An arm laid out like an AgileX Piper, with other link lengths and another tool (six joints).
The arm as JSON. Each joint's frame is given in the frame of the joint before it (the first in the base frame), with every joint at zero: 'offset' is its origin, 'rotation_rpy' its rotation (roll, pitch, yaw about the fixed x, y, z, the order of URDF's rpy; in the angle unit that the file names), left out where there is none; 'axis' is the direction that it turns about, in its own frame. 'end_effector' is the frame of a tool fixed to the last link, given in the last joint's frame.
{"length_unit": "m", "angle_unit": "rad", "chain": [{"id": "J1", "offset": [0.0, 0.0, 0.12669], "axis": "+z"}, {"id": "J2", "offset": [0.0, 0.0, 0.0], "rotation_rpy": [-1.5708, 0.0, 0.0], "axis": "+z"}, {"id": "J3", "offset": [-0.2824, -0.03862, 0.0], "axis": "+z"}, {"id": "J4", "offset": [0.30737, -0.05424, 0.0], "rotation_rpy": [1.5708, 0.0, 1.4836], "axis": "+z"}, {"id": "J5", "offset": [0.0, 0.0, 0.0], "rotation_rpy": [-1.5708, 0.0, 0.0], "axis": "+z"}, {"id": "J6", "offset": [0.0, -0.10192, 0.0], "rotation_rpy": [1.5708, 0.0, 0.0], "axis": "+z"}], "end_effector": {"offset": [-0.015, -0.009, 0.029], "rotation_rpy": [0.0, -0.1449, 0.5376]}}
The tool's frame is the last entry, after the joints.
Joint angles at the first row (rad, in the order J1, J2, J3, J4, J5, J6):
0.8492, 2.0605, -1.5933, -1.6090, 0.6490, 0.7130
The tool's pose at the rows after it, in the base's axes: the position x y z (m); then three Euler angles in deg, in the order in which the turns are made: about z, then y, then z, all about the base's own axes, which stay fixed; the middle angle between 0 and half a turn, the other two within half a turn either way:
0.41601 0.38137 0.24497 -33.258 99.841 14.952
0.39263 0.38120 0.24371 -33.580 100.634 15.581
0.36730 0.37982 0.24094 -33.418 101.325 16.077
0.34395 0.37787 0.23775 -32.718 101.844 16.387
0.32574 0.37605 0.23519 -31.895 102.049 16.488
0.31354 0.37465 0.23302 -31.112 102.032 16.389
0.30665 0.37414 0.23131 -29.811 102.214 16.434
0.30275 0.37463 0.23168 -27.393 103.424 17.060
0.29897 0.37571 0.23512 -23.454 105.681 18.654
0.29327 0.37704 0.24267 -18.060 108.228 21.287
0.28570 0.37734 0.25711 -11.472 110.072 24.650
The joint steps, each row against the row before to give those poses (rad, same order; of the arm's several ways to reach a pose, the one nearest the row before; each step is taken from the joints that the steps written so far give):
0.0274, -0.0434, 0.0633, 0.0055, 0.0148, -0.0005
0.0377, -0.0530, 0.0781, 0.0012, 0.0224, 0.0159
0.0430, -0.0537, 0.0830, -0.0009, 0.0282, 0.0320
0.0424, -0.0462, 0.0729, 0.0015, 0.0293, 0.0398
0.0356, -0.0332, 0.0538, 0.0007, 0.0272, 0.0385
0.0256, -0.0198, 0.0350, -0.0011, 0.0224, 0.0339
0.0146, -0.0102, 0.0184, 0.0039, 0.0078, 0.0300
0.0056, -0.0110, 0.0039, 0.0331, -0.0183, 0.0102
0.0008, -0.0198, -0.0033, 0.0682, -0.0448, -0.0099
0.0002, -0.0312, -0.0049, 0.0962, -0.0590, -0.0247
0.0003, -0.0448, -0.0061, 0.1144, -0.0593, -0.0352

